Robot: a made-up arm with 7 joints. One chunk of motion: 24 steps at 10 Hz.
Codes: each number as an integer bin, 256 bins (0 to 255) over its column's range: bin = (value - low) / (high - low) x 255, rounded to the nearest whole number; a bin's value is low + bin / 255 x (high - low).
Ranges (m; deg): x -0.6..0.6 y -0.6..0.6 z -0.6..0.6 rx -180..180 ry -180..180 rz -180..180
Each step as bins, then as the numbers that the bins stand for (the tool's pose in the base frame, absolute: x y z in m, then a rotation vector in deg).
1 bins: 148 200 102 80 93 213
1 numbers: 0.0965 0.3412 -0.1200 -67.06 -48.71 120.71
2 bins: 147 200 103 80 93 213
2 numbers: 0.0918 0.3412 -0.1153 -67.06 -48.71 120.71
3 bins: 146 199 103 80 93 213
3 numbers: 0.0871 0.3365 -0.1153 -67.06 -48.71 120.71
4 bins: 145 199 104 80 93 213
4 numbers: 0.0824 0.3365 -0.1106 -67.06 -48.71 120.71
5 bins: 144 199 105 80 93 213
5 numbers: 0.0776 0.3365 -0.1059 -67.06 -48.71 120.71
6 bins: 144 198 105 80 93 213
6 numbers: 0.0776 0.3318 -0.1059 -67.06 -48.71 120.71
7 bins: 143 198 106 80 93 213
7 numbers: 0.0729 0.3318 -0.1012 -67.06 -48.71 120.71
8 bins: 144 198 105 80 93 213
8 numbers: 0.0776 0.3318 -0.1059 -67.06 -48.71 120.71
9 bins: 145 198 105 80 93 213
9 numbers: 0.0824 0.3318 -0.1059 -67.06 -48.71 120.71
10 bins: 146 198 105 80 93 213
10 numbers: 0.0871 0.3318 -0.1059 -67.06 -48.71 120.71
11 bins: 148 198 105 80 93 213
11 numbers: 0.0965 0.3318 -0.1059 -67.06 -48.71 120.71
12 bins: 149 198 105 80 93 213
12 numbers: 0.1012 0.3318 -0.1059 -67.06 -48.71 120.71
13 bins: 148 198 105 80 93 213
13 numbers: 0.0965 0.3318 -0.1059 -67.06 -48.71 120.71
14 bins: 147 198 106 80 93 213
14 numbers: 0.0918 0.3318 -0.1012 -67.06 -48.71 120.71
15 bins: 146 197 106 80 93 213
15 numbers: 0.0871 0.3271 -0.1012 -67.06 -48.71 120.71
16 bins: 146 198 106 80 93 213
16 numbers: 0.0871 0.3318 -0.1012 -67.06 -48.71 120.71
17 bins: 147 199 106 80 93 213
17 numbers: 0.0918 0.3365 -0.1012 -67.06 -48.71 120.71
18 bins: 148 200 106 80 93 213
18 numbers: 0.0965 0.3412 -0.1012 -67.06 -48.71 120.71
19 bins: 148 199 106 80 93 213
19 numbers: 0.0965 0.3365 -0.1012 -67.06 -48.71 120.71
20 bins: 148 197 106 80 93 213
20 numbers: 0.0965 0.3271 -0.1012 -67.06 -48.71 120.71
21 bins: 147 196 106 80 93 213
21 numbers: 0.0918 0.3224 -0.1012 -67.06 -48.71 120.71
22 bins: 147 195 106 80 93 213
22 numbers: 0.0918 0.3176 -0.1012 -67.06 -48.71 120.71
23 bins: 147 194 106 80 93 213
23 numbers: 0.0918 0.3129 -0.1012 -67.06 -48.71 120.71
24 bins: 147 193 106 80 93 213
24 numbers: 0.0918 0.3082 -0.1012 -67.06 -48.71 120.71
